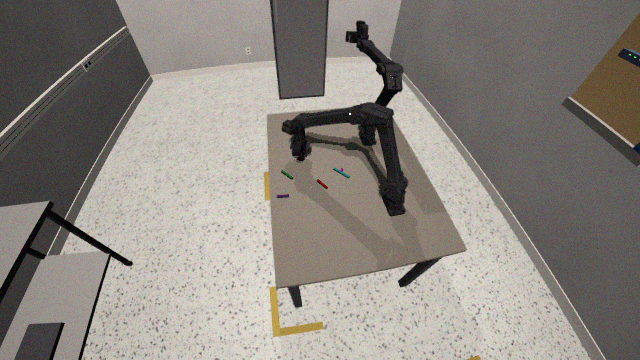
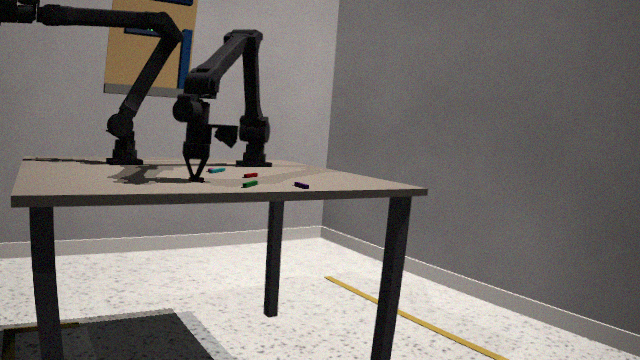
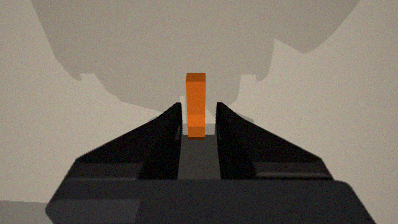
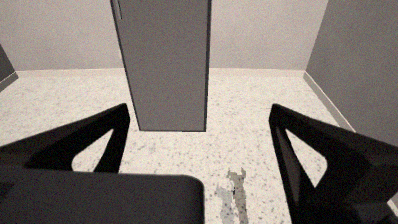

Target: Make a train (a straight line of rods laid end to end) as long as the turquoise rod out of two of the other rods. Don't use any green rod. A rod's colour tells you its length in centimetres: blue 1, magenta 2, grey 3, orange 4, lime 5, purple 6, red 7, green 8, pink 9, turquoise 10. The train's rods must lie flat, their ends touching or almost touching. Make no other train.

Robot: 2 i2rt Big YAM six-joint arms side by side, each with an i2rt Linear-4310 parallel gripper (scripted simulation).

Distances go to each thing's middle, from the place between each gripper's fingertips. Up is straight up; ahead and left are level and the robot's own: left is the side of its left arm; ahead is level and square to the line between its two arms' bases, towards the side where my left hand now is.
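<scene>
Left hand 1 cm to the right of the orange rod (image 3: 195, 82).
Right hand 660 mm to the right of the orange rod, 420 mm short of it, 460 mm above it. By its middle, the rod is nearer to my left hand than to my right hand.
</scene>
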